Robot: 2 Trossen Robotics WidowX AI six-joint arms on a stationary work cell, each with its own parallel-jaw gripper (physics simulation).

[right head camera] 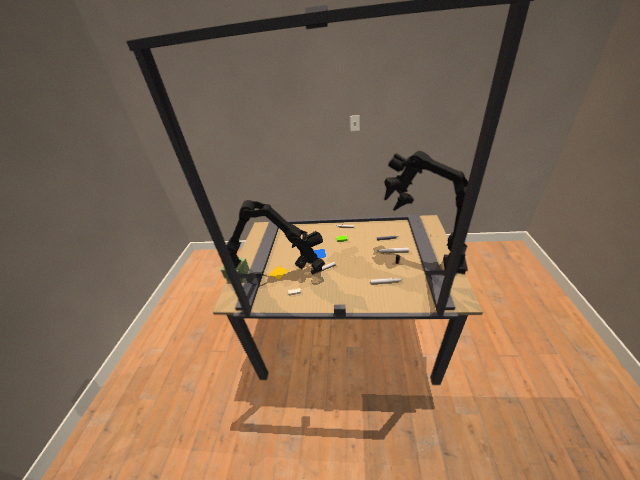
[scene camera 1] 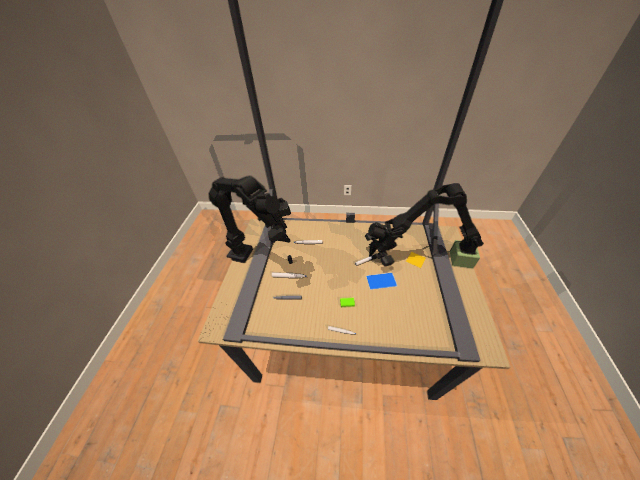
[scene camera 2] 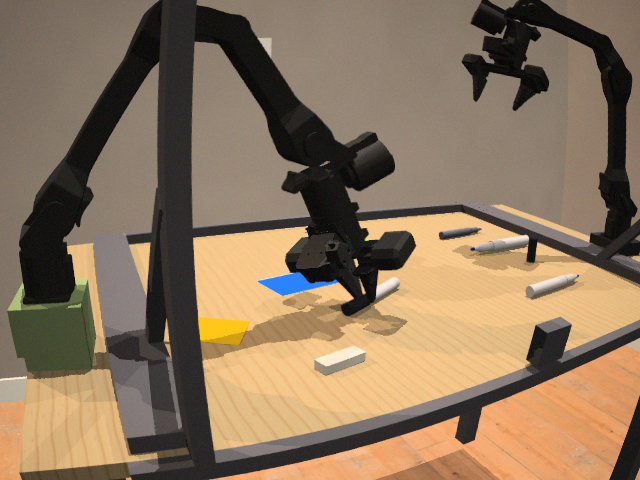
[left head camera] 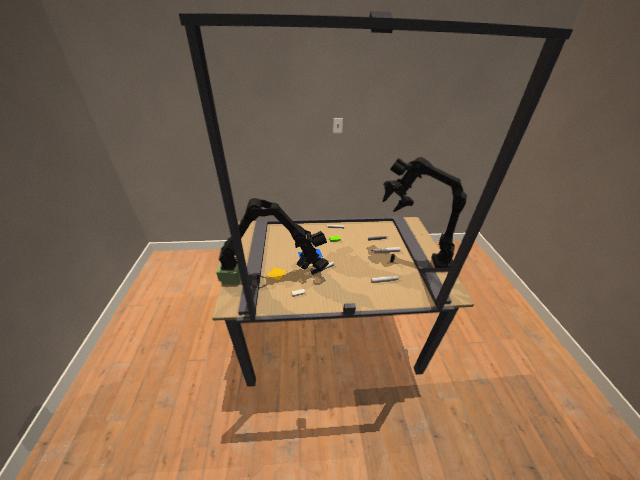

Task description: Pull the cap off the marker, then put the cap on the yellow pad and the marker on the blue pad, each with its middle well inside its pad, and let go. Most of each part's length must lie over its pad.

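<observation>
The marker, with a white barrel and a black cap, lies low at the table, cap toward the lower left in scene camera 2. The cap sits against the barrel; fingers hide where they meet. My left gripper is shut on the marker around that stretch. The blue pad and yellow pad bear nothing. My right gripper is open and empty, high above the table.
A white block lies near the front. A green block and a slim white pen lie beyond the blue pad. Two white markers, a grey one and a small black upright piece are at the right.
</observation>
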